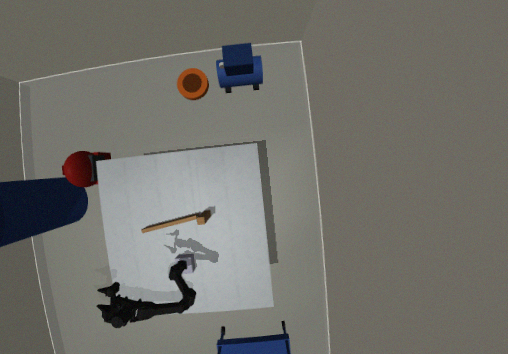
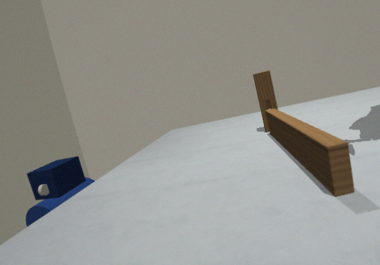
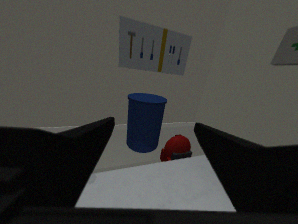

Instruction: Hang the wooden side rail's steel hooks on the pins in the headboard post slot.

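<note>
My gripper tip is now 46 cm to the left of the headboard post, 45 cm above it and 27 cm short of it.
</note>
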